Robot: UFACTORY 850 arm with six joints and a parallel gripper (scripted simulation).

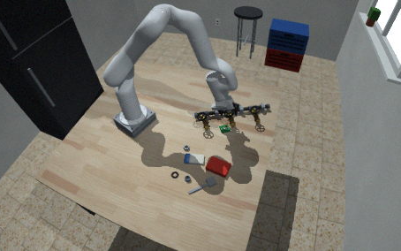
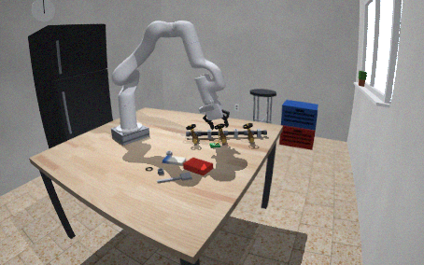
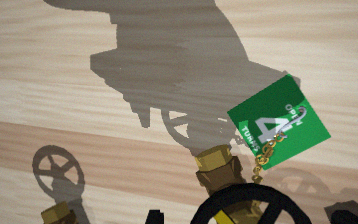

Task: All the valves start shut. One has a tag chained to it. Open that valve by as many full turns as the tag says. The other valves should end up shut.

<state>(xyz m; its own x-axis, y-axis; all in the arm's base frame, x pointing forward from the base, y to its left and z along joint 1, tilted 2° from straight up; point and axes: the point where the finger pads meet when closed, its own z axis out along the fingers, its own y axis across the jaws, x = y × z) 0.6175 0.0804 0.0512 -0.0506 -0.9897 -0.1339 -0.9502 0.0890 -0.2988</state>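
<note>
Now: hand 10 cm above the green tag, 5 cm to the left of it and 2 cm past it. Round my hand: grey scraper (44 cm to the right, 10 cm below, 6 cm behind); then red box (33 cm to the right, 9 cm below, 1 cm behind); then white block (30 cm to the right, 15 cm behind, 10 cm below).
</note>
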